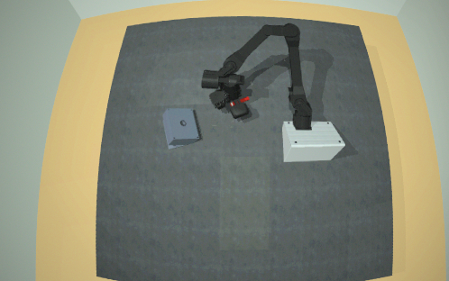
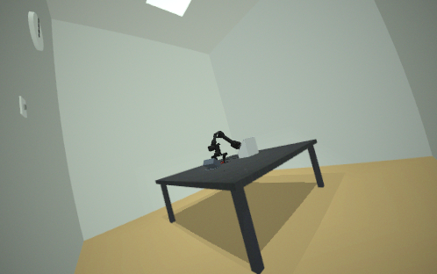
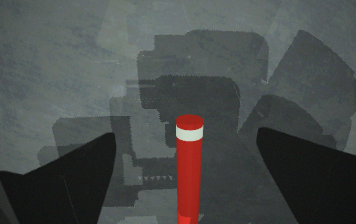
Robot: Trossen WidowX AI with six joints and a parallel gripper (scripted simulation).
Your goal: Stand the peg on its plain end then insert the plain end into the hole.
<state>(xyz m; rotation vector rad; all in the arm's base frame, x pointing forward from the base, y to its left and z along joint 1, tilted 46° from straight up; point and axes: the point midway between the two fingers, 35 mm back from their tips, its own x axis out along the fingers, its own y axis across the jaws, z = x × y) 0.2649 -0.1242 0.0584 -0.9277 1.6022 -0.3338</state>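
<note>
Now: the peg 10 mm behind my gripper tip. From my gripper tip the other things lie so: grey sloped panel 200 mm ahead, 110 mm to the left, 40 mm above.
</note>
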